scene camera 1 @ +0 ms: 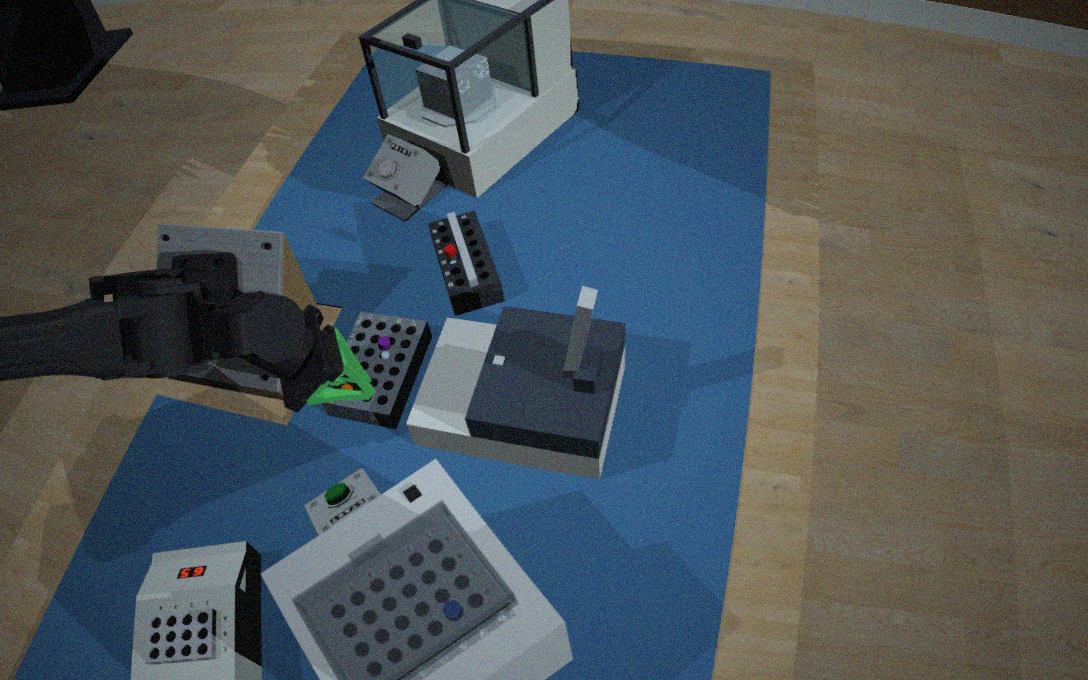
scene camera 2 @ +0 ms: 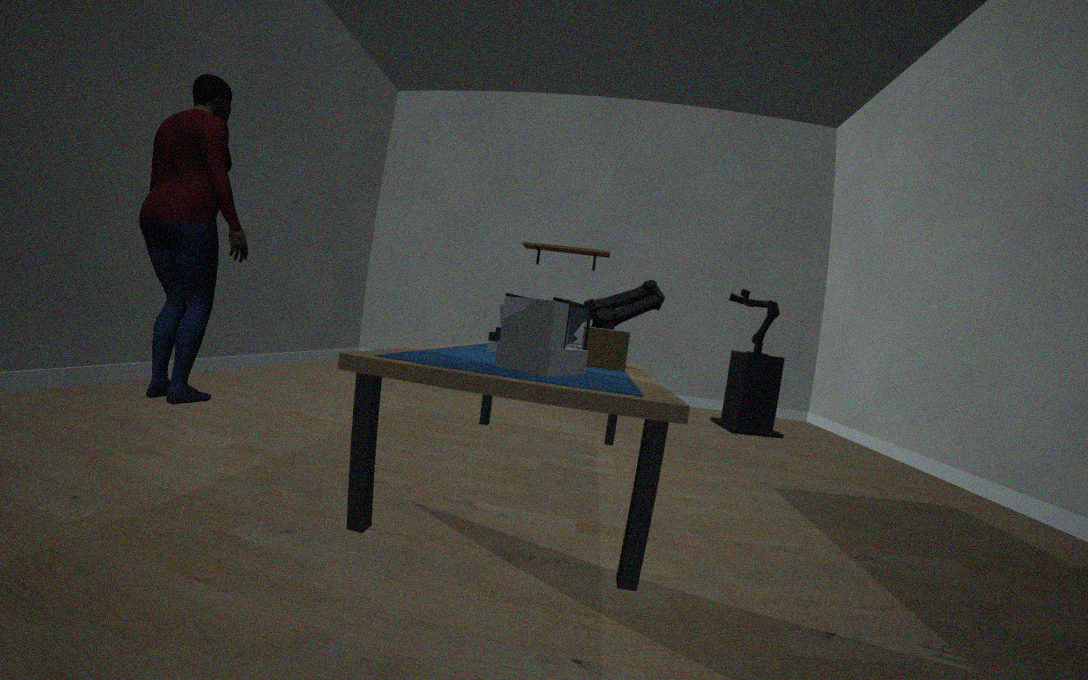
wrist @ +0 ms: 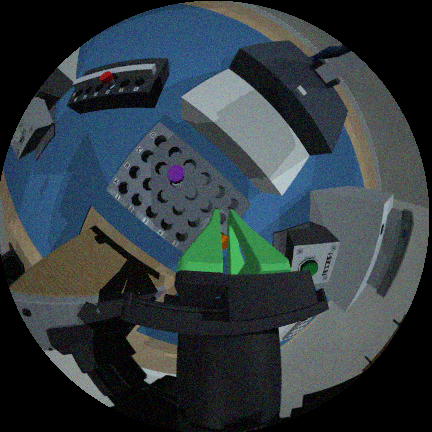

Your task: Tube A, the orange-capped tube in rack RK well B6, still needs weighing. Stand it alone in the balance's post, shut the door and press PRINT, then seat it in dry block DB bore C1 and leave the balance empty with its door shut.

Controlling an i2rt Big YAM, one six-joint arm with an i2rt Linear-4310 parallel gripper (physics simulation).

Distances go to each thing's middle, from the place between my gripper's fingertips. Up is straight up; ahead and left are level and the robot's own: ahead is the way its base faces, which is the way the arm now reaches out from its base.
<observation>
I see my gripper 490 mm to the right of the balance (scene camera 1: 478, 92), 70 mm below it and 30 mm short of it.
</observation>
